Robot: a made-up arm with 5 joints.
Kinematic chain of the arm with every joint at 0, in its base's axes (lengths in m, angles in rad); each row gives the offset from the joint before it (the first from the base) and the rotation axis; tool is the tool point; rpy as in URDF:
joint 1: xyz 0.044 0 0.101 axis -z
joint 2: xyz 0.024 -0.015 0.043 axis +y
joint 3: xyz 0.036 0 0.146 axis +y
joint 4: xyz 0.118 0 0.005 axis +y
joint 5: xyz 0.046 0.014 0 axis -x
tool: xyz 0 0 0 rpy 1.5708 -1.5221 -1.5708
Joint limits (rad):
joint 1: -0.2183..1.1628
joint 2: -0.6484..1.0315
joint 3: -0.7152..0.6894
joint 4: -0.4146..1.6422
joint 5: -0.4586..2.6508
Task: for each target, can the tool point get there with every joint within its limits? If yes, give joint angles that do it. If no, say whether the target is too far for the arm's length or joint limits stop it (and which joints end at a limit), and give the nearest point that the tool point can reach.
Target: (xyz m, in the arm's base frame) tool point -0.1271 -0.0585 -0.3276
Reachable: no: too far | nearest point 0.0975 -0.1262 0.0283 | short by 0.426 m
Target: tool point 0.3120 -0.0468 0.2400
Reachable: yes | joints 0.1691 0.3688 -0.1725 0.0028 1.6607
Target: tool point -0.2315 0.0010 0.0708
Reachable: no: joint limits stop it (at a limit: joint 1, joint 2, joint 3) | nearest point 0.0864 -0.1005 0.0707 | short by 0.334 m
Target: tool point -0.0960 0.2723 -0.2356
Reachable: no: too far | nearest point 0.1684 0.0266 0.0340 | short by 0.451 m
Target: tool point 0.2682 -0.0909 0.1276
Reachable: yes | joints 0.3811 0.5563 0.2959 0.0415 0.8359
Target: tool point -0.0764 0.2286 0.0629
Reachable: no: joint limits stop it (at a limit: joint 1, joint 2, joint 3) | nearest point 0.1507 0.0226 0.0691 | short by 0.307 m
